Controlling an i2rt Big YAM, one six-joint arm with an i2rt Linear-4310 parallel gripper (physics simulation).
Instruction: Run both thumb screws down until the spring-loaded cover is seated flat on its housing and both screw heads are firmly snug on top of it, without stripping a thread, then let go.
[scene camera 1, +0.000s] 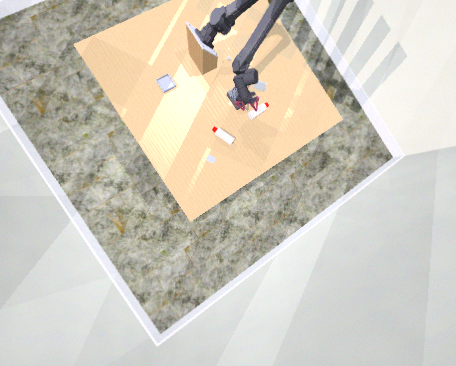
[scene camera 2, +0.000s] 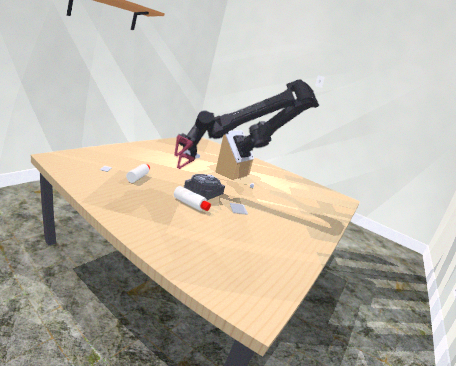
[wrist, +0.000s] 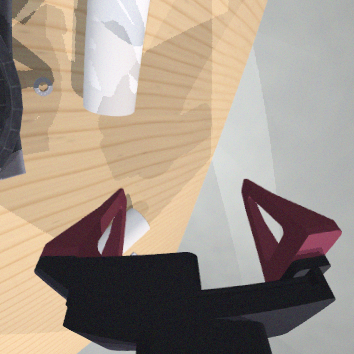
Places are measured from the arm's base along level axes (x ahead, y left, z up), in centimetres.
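Pixels of known places: gripper, fingertip midpoint: (scene camera 1: 250, 110) (scene camera 2: 176, 162) (wrist: 183, 189); arm's base at its link origin: (scene camera 1: 203, 40) (scene camera 2: 241, 146).
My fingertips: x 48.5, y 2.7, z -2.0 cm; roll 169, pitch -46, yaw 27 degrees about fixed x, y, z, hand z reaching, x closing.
For each thing: its top centre in the pictures, then the offset to it from my fingertips.
- dark housing at its top centre: (scene camera 2: 206, 179) (scene camera 1: 240, 93) dx -14.7, dy +4.4, dz -7.8 cm
- white bottle with red cap, top centre: (wrist: 134, 25) (scene camera 2: 193, 193) (scene camera 1: 259, 108) dx -0.4, dy +10.6, dz -8.4 cm
- white bottle at its top centre: (wrist: 117, 259) (scene camera 2: 140, 165) (scene camera 1: 223, 133) dx +2.2, dy -19.3, dz -8.0 cm
- small grey ring at its top centre: (wrist: 43, 86) dx -5.3, dy +4.4, dz -13.2 cm
- shallow tray at its top centre: (scene camera 1: 165, 82) dx -44.8, dy -32.9, dz -11.4 cm
The dark housing (scene camera 1: 232, 96) (scene camera 2: 204, 188) (wrist: 7, 112) stands on the table, with a round cover on top in the scene camera 2 view. The arm partly hides it in the scene camera 1 view, and part of its rim shows at the left edge of the wrist view. The two screw heads and any gap under the cover are too small or hidden to tell. My gripper (scene camera 1: 248, 106) (scene camera 2: 177, 160) (wrist: 183, 189) is open and empty. It hangs above the table, higher than the housing and off to one side of it.
A white bottle with red cap (scene camera 1: 258, 111) (scene camera 2: 191, 198) (wrist: 114, 60) lies close beside the housing. Another white bottle (scene camera 1: 224, 135) (scene camera 2: 138, 173) (wrist: 134, 229) lies farther off. A small grey ring (wrist: 37, 88) lies between housing and near bottle. A shallow tray (scene camera 1: 165, 83) and thin pale plates (scene camera 1: 260, 86) (scene camera 2: 238, 208) are on the table.
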